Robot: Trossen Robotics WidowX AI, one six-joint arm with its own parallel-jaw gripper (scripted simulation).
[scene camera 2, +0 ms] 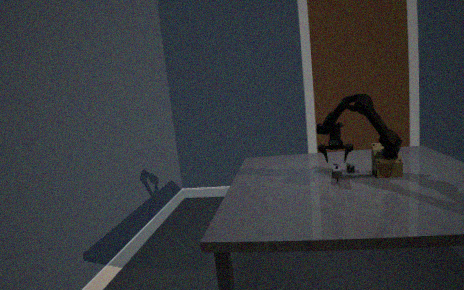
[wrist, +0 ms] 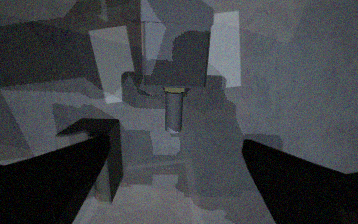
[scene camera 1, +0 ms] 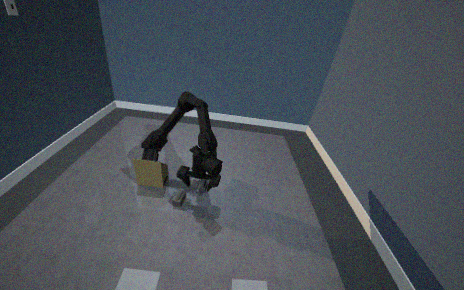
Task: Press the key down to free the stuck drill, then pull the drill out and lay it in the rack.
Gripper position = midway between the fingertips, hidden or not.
The gripper [wrist: 177,144] is open and holds nothing. Further things: a rack [wrist: 104,189].
